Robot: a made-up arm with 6 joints. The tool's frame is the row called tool.
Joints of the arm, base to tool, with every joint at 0 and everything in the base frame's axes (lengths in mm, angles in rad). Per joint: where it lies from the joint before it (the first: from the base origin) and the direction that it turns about. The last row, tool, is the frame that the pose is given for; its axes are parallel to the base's.
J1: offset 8.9 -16.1 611.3 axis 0 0 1
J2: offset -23.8 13.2 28.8 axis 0.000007 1 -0.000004
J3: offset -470.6 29.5 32.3 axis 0.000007 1 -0.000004
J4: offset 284 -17.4 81.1 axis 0.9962 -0.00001 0.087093
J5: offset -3.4 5 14.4 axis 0.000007 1 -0.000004
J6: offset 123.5 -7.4 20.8 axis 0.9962 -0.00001 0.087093
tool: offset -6.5 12 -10.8
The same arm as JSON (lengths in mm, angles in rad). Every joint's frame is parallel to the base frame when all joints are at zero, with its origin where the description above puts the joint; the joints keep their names.
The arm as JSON. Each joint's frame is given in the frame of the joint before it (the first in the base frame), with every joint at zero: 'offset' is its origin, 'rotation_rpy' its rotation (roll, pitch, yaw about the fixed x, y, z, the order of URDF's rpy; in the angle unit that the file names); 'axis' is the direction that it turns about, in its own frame. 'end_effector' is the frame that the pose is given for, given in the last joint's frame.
{"length_unit": "mm", "angle_unit": "rad", "chain": [
  {"id": "J1", "offset": [8.9, -16.1, 611.3], "rotation_rpy": [0.0, 0.0, 0.0], "axis": [0.0, 0.0, 1.0]},
  {"id": "J2", "offset": [-23.8, 13.2, 28.8], "rotation_rpy": [0.0, 0.0, 0.0], "axis": [0.0, 1.0, 0.0]},
  {"id": "J3", "offset": [-470.6, 29.5, 32.3], "rotation_rpy": [0.0, 0.0, 0.0], "axis": [0.0, 1.0, 0.0]},
  {"id": "J4", "offset": [284.0, -17.4, 81.1], "rotation_rpy": [0.0, 0.0, 0.0], "axis": [0.9962, 0.0, 0.0871]},
  {"id": "J5", "offset": [-3.4, 5.0, 14.4], "rotation_rpy": [0.0, 0.0, 0.0], "axis": [0.0, 1.0, 0.0]},
  {"id": "J6", "offset": [123.5, -7.4, 20.8], "rotation_rpy": [0.0, 0.0, 0.0], "axis": [0.9962, 0.0, 0.0871]}
], "end_effector": {"offset": [-6.5, 12.0, -10.8], "rotation_rpy": [0.0, 0.0, 0.0]}}

